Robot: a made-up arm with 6 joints.
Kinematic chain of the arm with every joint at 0, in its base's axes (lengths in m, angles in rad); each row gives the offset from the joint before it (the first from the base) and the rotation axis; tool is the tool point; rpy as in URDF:
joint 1: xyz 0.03 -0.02 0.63 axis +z
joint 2: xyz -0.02 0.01 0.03 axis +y
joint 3: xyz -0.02 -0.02 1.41 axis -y
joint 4: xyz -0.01 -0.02 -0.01 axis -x
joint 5: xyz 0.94 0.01 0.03 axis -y
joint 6: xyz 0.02 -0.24 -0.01 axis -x
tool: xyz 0.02 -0.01 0.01 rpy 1.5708 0 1.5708
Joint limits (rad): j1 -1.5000..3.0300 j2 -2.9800..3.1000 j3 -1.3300..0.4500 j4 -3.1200..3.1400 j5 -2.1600..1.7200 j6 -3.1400..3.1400
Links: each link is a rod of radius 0.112 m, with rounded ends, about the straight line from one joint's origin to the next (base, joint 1, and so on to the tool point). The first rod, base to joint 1, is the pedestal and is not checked.
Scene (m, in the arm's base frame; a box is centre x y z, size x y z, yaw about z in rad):
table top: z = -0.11
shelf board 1: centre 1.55 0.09 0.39 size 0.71 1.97 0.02 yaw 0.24
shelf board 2: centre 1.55 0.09 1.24 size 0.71 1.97 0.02 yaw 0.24
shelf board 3: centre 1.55 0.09 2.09 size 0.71 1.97 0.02 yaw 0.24
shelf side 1: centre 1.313 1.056 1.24 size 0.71 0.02 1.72 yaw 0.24
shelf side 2: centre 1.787 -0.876 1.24 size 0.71 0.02 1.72 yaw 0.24
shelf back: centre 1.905 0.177 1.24 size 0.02 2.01 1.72 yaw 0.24
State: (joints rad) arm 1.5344 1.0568 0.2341 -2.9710 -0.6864 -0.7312
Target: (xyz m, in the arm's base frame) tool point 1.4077 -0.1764 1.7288
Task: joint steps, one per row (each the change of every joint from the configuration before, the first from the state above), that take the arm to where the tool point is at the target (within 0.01 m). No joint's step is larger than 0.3 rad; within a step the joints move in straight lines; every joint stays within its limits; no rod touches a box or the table.
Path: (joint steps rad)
1: -0.0141 -0.2319 -0.1084 -0.0373 -0.0949 -0.0057
2: -0.0142 -0.2318 -0.1084 -0.0372 -0.0949 -0.0058
3: -0.0141 -0.2319 -0.1084 -0.0373 -0.0949 -0.0057
4: -0.0142 -0.2319 -0.1084 -0.0372 -0.0949 -0.0057
5: -0.2922 -0.0191 -0.0088 0.0538 0.0528 0.0036
6: -0.2922 -0.0192 -0.0089 0.0538 0.0528 0.0036
7: -0.2922 -0.0191 -0.0088 0.0538 0.0528 0.0036
8: -0.2922 -0.0192 -0.0088 0.0538 0.0528 0.0036
9: -0.2922 -0.0191 -0.0088 0.0539 0.0528 0.0036
10: -0.2922 -0.0192 -0.0088 0.0538 0.0528 0.0036
11: -0.2922 -0.0191 -0.0089 0.0538 0.0527 0.0036
12: 0.1526 0.1793 0.2072 -0.0658 0.0009 -0.0010
13: 0.1527 0.1792 0.2071 -0.0658 0.0008 -0.0010

